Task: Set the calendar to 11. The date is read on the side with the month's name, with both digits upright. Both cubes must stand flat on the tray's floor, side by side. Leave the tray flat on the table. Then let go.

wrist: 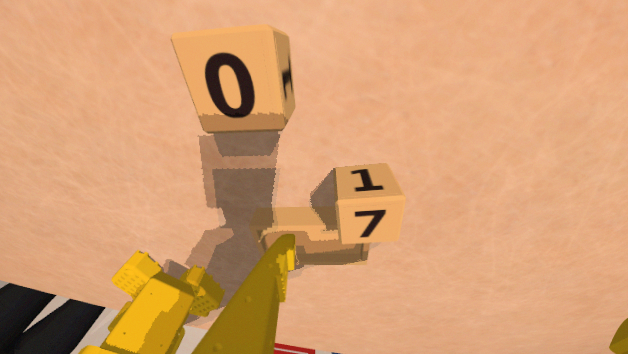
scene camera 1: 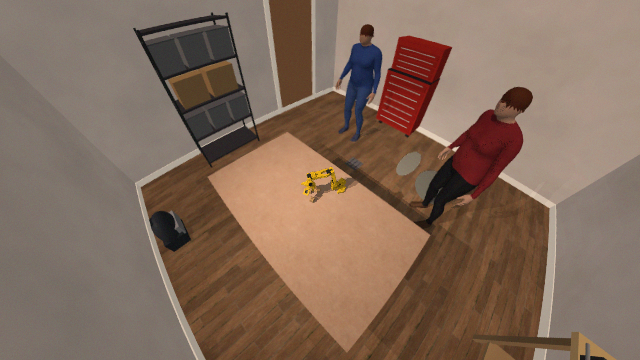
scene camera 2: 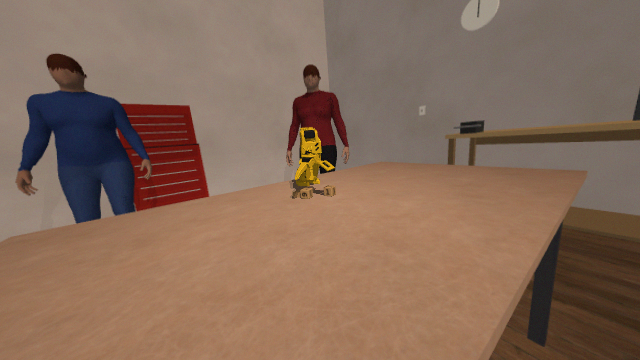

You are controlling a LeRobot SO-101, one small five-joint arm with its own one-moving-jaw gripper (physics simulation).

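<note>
One wooden cube (wrist: 367, 220) (scene camera 2: 306, 193) shows a 1 and a 7 in the wrist view, overlapping the right end of the small wooden tray (wrist: 285, 216). I cannot tell whether it touches the tray. The other cube (wrist: 186, 55) (scene camera 2: 329, 191) stands on the table farther out to the upper left in the wrist view, apart from the tray, showing a 0 and part of a 1. My gripper (wrist: 452, 289) is open and empty. Its fixed jaw covers part of the tray, and a bit of the moving jaw shows at the right edge. The month's name is not readable.
The table (scene camera 1: 320, 260) (scene camera 2: 320, 280) holds the yellow arm (scene camera 1: 322, 175) (scene camera 2: 309, 150). A person in red (scene camera 1: 492, 145) (scene camera 2: 320, 112) and a person in blue (scene camera 1: 364, 62) (scene camera 2: 82, 130) stand beyond the table, near a red tool cabinet (scene camera 1: 405, 100) (scene camera 2: 170, 170).
</note>
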